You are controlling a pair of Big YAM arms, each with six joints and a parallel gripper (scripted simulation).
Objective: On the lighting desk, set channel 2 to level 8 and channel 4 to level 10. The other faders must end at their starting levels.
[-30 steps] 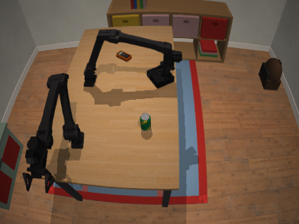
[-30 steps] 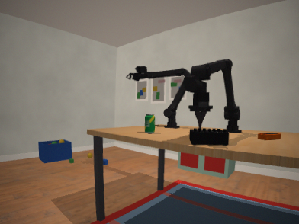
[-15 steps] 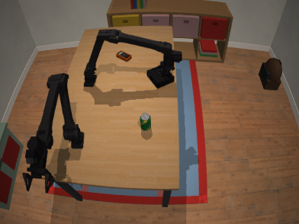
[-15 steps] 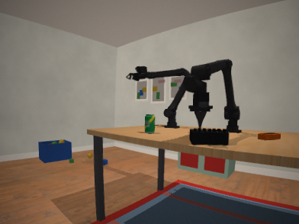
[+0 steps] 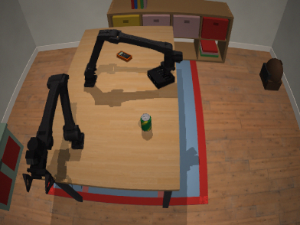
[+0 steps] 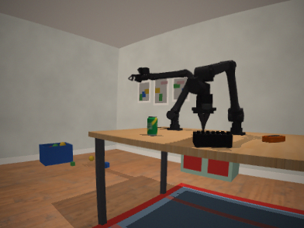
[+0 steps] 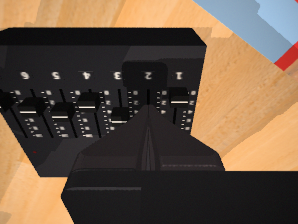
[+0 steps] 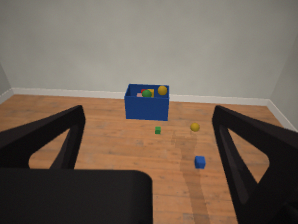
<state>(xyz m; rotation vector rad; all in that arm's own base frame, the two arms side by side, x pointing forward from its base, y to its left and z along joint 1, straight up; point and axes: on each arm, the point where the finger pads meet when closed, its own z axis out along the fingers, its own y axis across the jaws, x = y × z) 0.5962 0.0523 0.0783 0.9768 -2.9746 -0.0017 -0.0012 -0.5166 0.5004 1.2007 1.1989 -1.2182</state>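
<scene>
Right now the channel 2 knob is 10 mm behind my left hand, 10 mm to the right of it and 10 mm below it. The rest, counted from my left hand: channel 3 knob 20 mm behind, 10 mm to the left, 10 mm below; then channel 4 cap 20 mm behind, 40 mm to the left, 10 mm below.
</scene>
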